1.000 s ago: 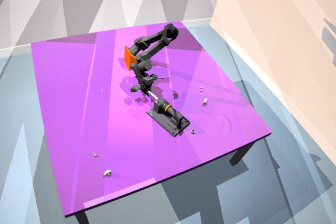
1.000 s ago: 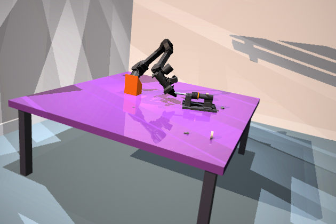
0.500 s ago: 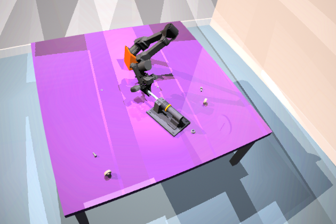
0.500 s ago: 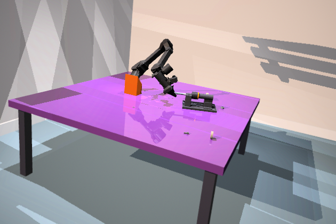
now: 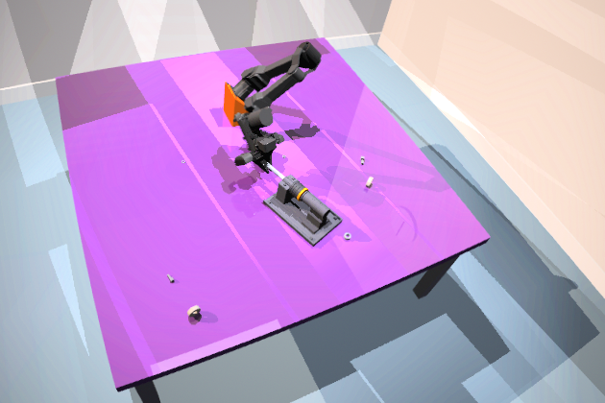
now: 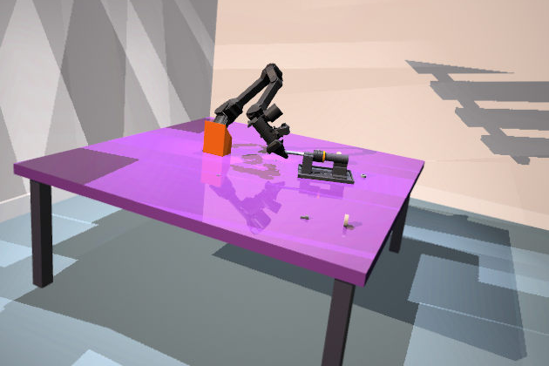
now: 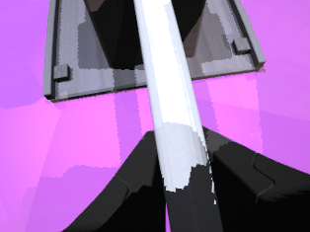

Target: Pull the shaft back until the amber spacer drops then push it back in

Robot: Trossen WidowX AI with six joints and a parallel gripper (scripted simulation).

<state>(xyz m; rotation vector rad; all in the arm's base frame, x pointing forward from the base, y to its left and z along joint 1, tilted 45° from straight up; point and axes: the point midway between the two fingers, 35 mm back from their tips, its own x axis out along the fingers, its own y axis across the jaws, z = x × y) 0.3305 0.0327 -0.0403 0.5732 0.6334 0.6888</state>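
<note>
My gripper tip is now 50 mm short of the silver shaft, 20 mm to the right of it and 20 mm below it. Also, from my gripper tip: screw: 260 mm ahead, 400 mm to the right, 50 mm below; then black fixture: 160 mm ahead, 70 mm to the left, 10 mm below; then amber spacer: 140 mm ahead, 60 mm to the left, 20 mm above.
</note>
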